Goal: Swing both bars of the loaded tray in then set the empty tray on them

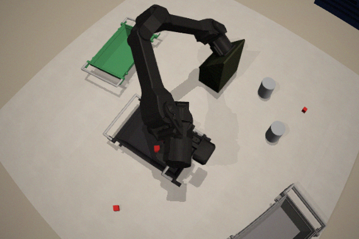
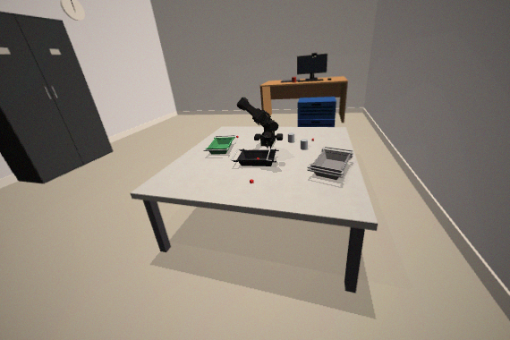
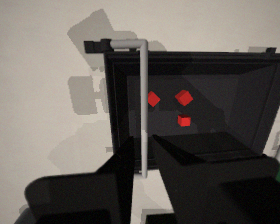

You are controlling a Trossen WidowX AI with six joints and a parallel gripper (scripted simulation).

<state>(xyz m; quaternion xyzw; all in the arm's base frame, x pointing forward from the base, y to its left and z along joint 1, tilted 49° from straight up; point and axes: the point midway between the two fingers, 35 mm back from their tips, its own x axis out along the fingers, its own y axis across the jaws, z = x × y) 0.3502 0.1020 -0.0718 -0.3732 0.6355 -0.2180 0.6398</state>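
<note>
Now: the green tray 470 mm to the right of my gripper tip, 150 mm behind it and 60 mm below it.
</note>
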